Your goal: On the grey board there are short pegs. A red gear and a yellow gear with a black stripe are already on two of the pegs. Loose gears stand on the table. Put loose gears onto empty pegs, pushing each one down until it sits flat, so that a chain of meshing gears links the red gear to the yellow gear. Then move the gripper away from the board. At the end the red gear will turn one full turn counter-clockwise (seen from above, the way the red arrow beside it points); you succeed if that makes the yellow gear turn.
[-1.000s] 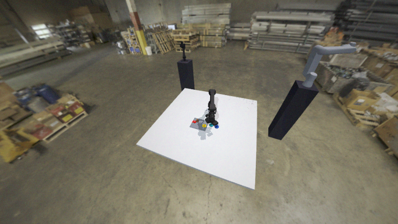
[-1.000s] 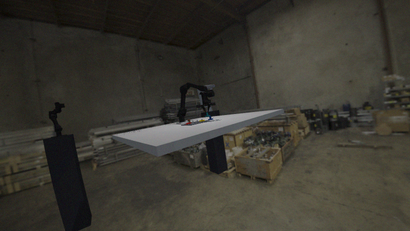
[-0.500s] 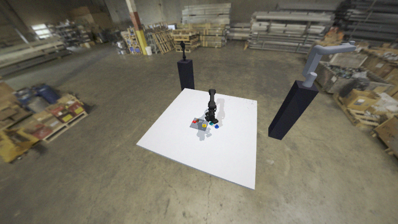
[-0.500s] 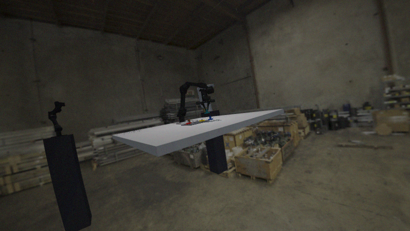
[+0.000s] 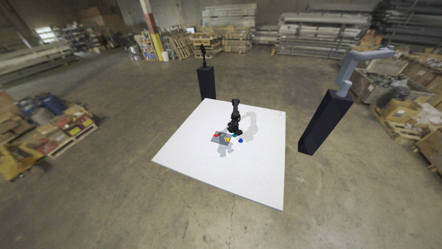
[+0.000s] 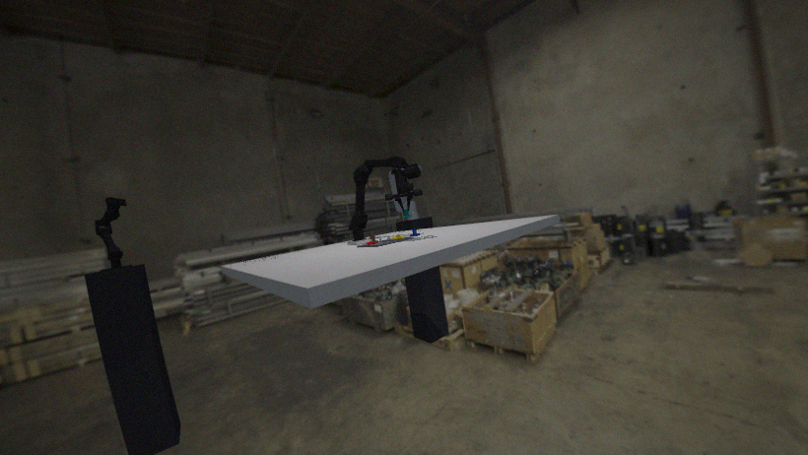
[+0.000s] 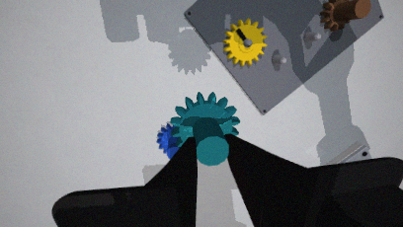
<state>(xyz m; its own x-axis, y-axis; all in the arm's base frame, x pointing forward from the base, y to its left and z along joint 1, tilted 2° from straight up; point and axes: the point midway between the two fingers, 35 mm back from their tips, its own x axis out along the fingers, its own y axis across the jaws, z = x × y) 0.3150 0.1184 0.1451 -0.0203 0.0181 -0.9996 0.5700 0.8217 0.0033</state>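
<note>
Right now the brown gear is 200 mm to the right of my gripper tip, 110 mm below it and 20 mm behind it. Also, from my gripper tip: teal gear (10 mm below); then yellow gear (120 mm below, 90 mm to the right, 10 mm ahead); then blue gear (120 mm below, 60 mm to the left, 40 mm behind).
</note>
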